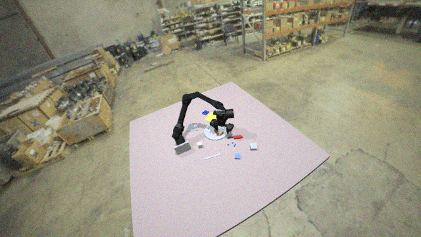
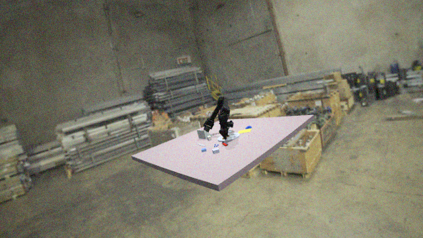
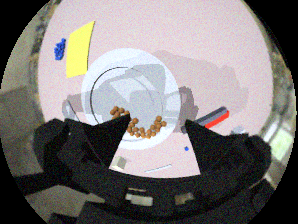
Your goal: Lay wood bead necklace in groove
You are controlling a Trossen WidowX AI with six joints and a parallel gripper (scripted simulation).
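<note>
The red-handled tool is 8 cm ahead of my gripper tip, 9 cm to the right of it and 1 cm below it. Also, from my gripper tip: white stick: 15 cm behind, 17 cm to the right, 2 cm below; cream cube: 21 cm behind, 4 cm to the right; yellow sheet: 2 cm behind, 23 cm to the left, 2 cm below.
</note>
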